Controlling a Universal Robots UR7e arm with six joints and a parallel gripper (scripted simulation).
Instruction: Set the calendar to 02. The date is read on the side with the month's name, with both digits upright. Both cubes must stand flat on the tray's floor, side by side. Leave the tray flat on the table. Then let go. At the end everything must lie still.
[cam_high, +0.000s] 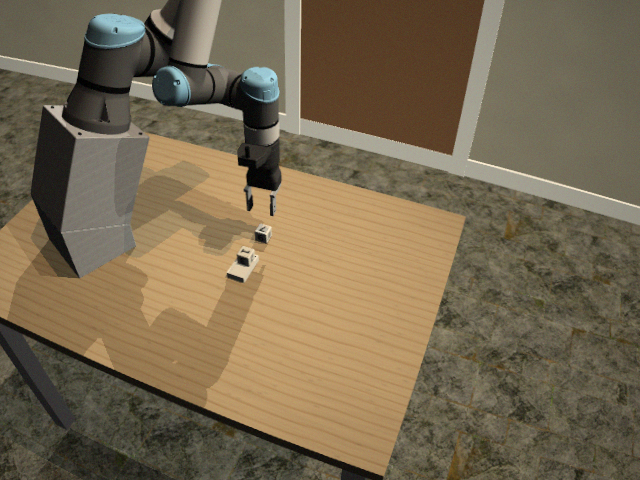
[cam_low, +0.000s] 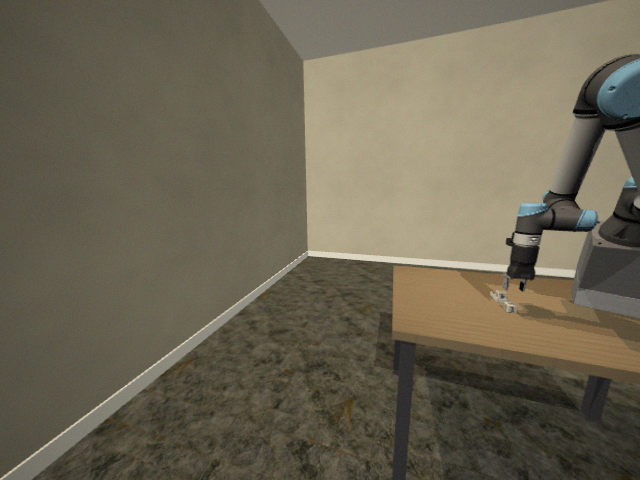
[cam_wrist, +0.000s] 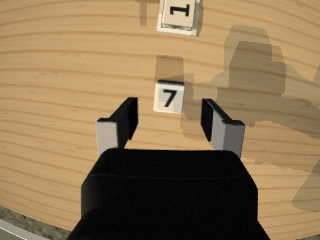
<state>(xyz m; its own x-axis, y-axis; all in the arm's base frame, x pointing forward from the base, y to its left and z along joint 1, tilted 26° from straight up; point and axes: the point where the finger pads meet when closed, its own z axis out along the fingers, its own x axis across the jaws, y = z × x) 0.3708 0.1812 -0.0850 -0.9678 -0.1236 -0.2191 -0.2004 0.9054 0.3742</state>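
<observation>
The digit cube lies 90 mm below my hand. Also, from my hand: calendar tray: 110 mm to the right, 100 mm below, 10 mm ahead.
</observation>
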